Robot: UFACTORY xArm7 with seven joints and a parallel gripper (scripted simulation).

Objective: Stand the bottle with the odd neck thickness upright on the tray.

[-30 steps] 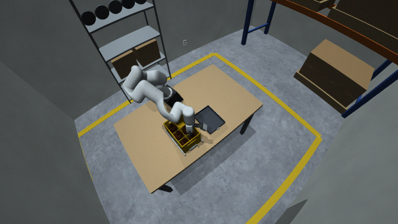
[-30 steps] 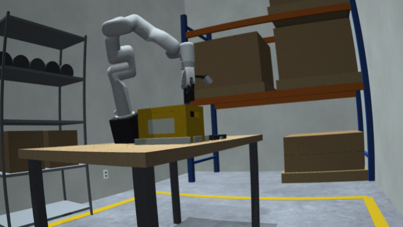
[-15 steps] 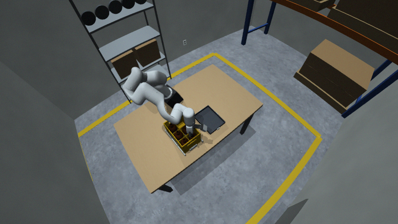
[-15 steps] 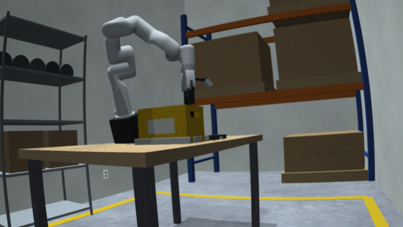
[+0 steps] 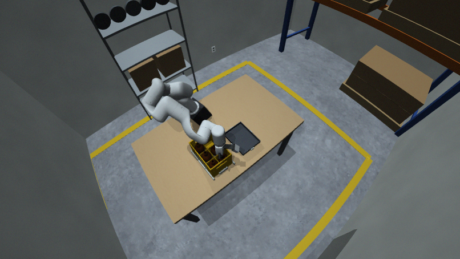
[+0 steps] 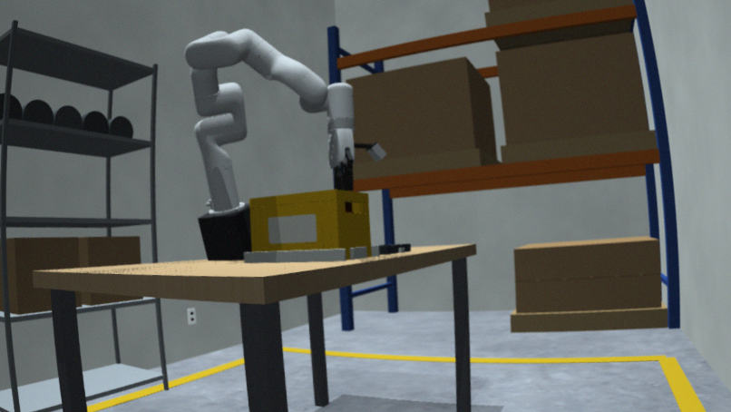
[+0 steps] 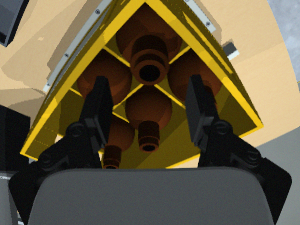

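My gripper is now 110 mm above the bottle. Round my hand: tray 80 mm behind, 250 mm to the left, 190 mm below; crate 90 mm behind, 50 mm to the right, 110 mm below.
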